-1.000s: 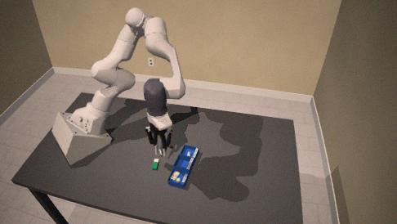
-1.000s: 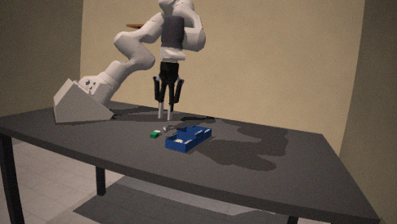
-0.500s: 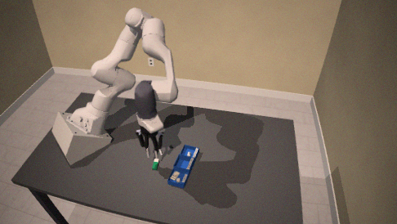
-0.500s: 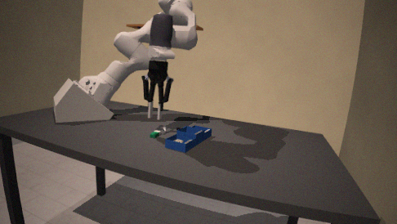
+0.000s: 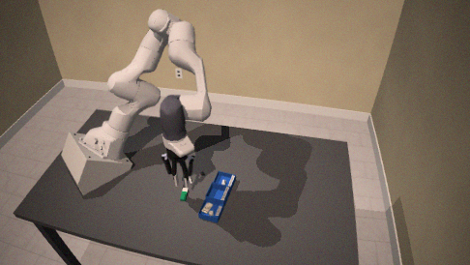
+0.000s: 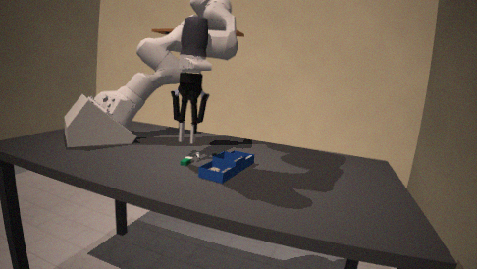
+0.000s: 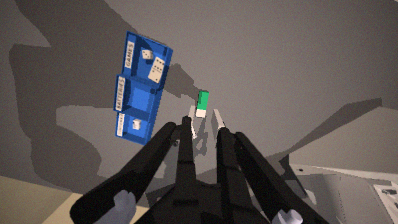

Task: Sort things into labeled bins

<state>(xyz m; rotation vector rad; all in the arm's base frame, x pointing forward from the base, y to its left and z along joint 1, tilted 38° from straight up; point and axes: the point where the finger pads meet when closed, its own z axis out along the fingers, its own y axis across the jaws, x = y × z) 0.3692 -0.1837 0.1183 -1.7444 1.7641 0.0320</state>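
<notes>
Right now my hand is 100 mm above the eraser and 10 mm to the right of it. Also, from my hand: white bolt: 100 mm below, 90 mm to the left; white domino: 120 mm ahead, 100 mm below, 50 mm to the right; dark round thing: 140 mm to the left, 100 mm below, 50 mm ahead.
</notes>
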